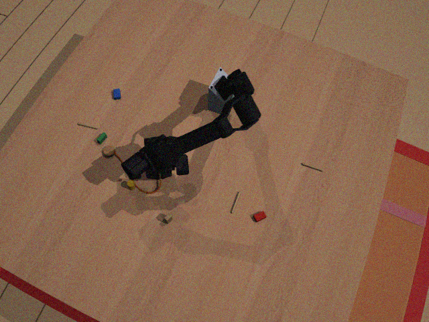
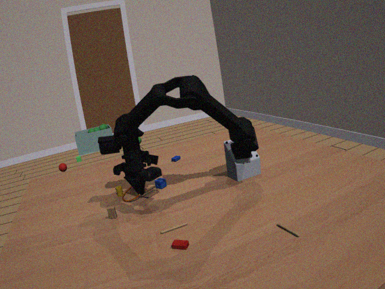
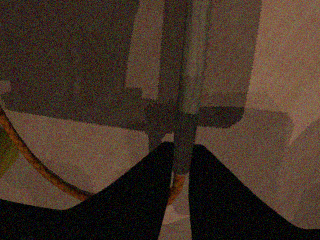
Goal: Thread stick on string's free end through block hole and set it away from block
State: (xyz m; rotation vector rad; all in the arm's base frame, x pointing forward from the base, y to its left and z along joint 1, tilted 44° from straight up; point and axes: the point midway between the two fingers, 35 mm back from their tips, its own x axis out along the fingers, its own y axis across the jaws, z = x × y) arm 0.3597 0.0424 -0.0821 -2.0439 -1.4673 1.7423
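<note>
Now: the yellow cylinder 7 cm ahead of my gripper tip and 7 cm to the right of it. From my gripper tip the other things lie so: tan wooden block 10 cm ahead, 10 cm to the left, 1 cm above; round wooden button 1 cm ahead, 21 cm to the right, 1 cm below; thin wooden stick 1 cm behind, 1 cm to the right.
</note>
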